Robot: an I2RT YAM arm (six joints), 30 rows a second.
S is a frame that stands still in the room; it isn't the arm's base.
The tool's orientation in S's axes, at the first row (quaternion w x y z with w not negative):
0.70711, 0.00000, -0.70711, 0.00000
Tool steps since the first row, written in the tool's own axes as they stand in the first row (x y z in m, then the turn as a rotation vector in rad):
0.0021, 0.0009, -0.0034, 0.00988, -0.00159, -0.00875
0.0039, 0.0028, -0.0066, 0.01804, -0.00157, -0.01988
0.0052, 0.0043, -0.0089, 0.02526, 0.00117, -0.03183
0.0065, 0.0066, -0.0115, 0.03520, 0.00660, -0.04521
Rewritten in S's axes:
0.0034, 0.0009, 0.0021, 0.00875, -0.00159, 0.00988
0.0066, 0.0028, 0.0039, 0.01988, -0.00157, 0.01804
0.0089, 0.0043, 0.0052, 0.03183, 0.00117, 0.02526
0.0115, 0.0066, 0.0065, 0.04521, 0.00660, 0.03520

